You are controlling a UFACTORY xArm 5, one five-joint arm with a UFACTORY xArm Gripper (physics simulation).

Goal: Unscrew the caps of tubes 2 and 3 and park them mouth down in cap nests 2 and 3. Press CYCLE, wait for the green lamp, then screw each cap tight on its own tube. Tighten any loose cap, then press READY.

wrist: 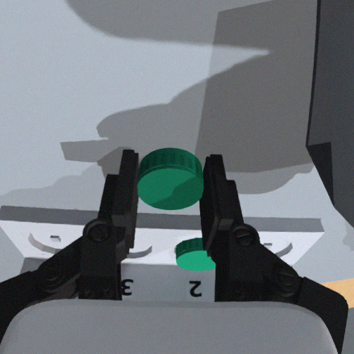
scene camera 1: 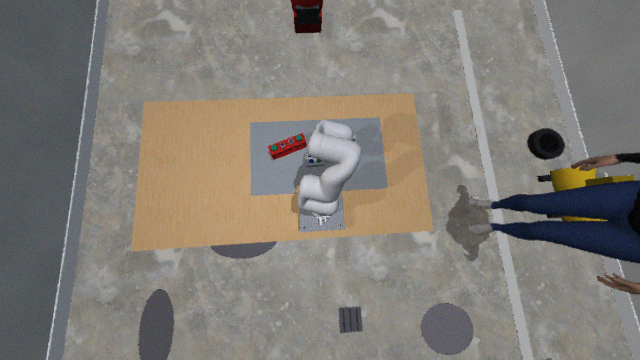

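My gripper (wrist: 170, 171) is shut on a green ribbed cap (wrist: 170, 192), its flat top toward the wrist camera. It holds the cap above the pale mat, beyond the far edge of the white cap nest board (wrist: 165, 236) in the wrist view. A second green cap (wrist: 195, 257) sits in the nest by label 2, partly behind the right finger. The nest by label 3 is partly hidden by the left finger. In the scene view the red tube rack (scene camera 1: 287, 146) has green caps at both ends and two uncapped tubes between them; the arm hides the gripper and nest board.
The button box (scene camera 1: 307, 164), with blue and green spots, lies partly under the arm (scene camera 1: 340, 155). A dark block (wrist: 337, 100) stands at the right of the wrist view. The grey mat (scene camera 1: 262, 182) lies on the wooden table (scene camera 1: 195, 175). A person stands to the right, off the table.
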